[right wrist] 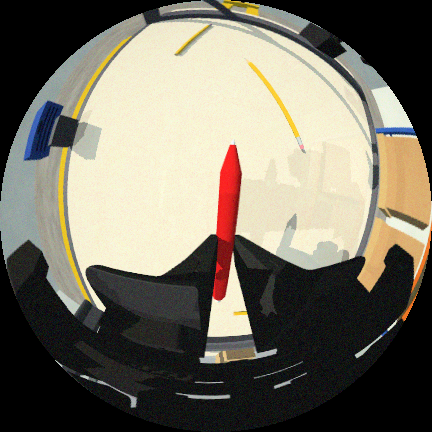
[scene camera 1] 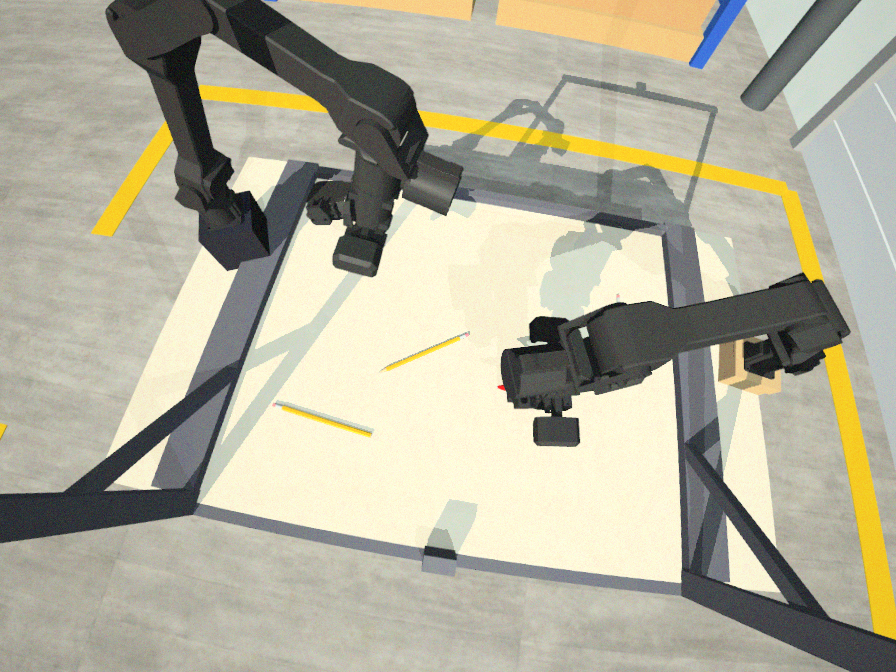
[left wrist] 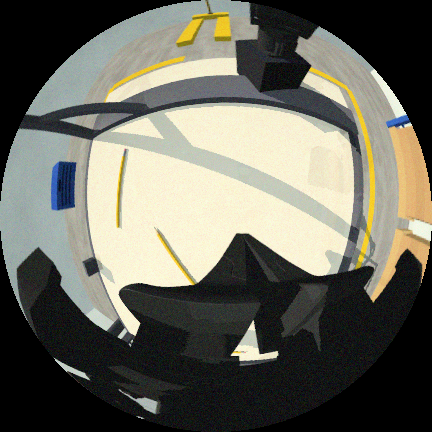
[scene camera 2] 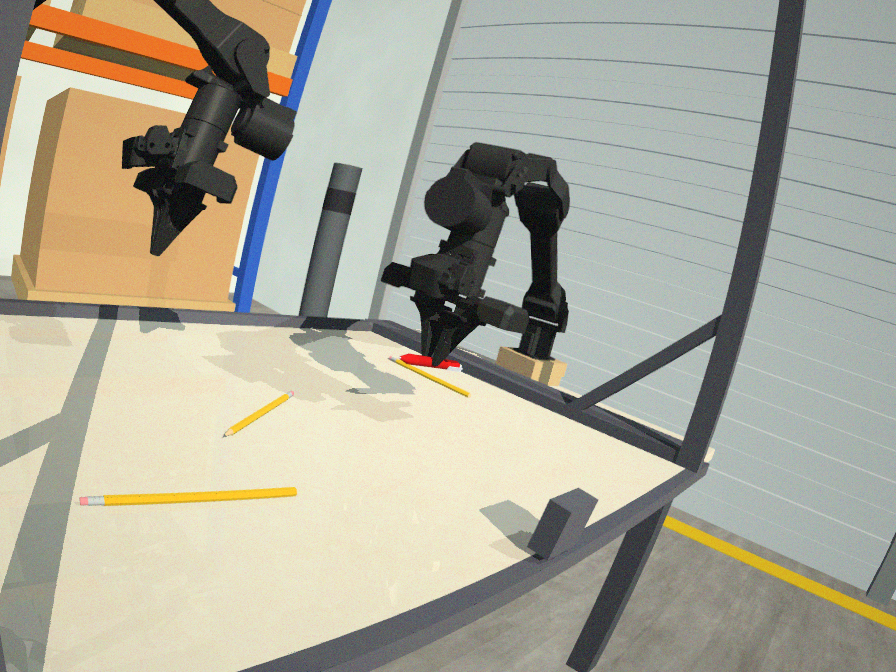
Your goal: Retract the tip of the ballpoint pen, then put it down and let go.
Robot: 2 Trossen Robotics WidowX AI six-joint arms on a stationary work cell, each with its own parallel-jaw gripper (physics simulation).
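Places are measured from the left arm's base along level axes (x ahead, y left, z up), in millimetres.
Pixels of known places: left gripper, fingertip midpoint: (left wrist: 240, 238) (scene camera 2: 154, 255); right gripper, fingertip midpoint: (right wrist: 224, 240) (scene camera 2: 429, 363); left arm's base, link origin: (scene camera 1: 224, 214) (left wrist: 273, 48); right arm's base, link origin: (scene camera 1: 758, 360) (scene camera 2: 534, 355).
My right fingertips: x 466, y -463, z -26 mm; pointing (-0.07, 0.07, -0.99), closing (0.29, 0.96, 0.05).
Note:
For each thing: its middle in the pictures, then the offset to it from my right fingertips. Level surfaces: height alone.
- red ballpoint pen, body centre: (right wrist: 222, 244) (scene camera 2: 432, 362) (scene camera 1: 534, 390) 2 mm ahead, 2 mm right, 1 mm up
- table, surface height: 81 mm down
- dark block, body centre: (scene camera 2: 563, 523) (scene camera 1: 438, 560) (right wrist: 62, 131) (left wrist: 89, 266) 217 mm back, 212 mm right, 50 mm down
A red ballpoint pen (scene camera 1: 501, 387) (scene camera 2: 413, 359) (right wrist: 230, 195) is held roughly level above the table (scene camera 1: 564, 499) (scene camera 2: 405, 462). My right gripper (scene camera 2: 434, 363) (right wrist: 224, 240) is shut on its barrel. In the right wrist view the pen's cone end points away from the fingers, with a small silvery point at its end. The other end reaches back between the fingers, and its button is too small to judge. In scene camera 1 the arm hides most of the pen. My left gripper (scene camera 2: 156, 253) (left wrist: 240, 238) is shut and empty, high above the table.
Yellow pencils lie on the table: one (scene camera 1: 423, 352) (scene camera 2: 259, 414) (right wrist: 276, 102) near the middle, one (scene camera 1: 325, 419) (scene camera 2: 195, 496) (left wrist: 120, 192) at the lower left in scene camera 1, and one (scene camera 2: 437, 380) close by the pen in scene camera 2. A dark block (scene camera 1: 439, 560) (scene camera 2: 563, 522) stands at the table edge.

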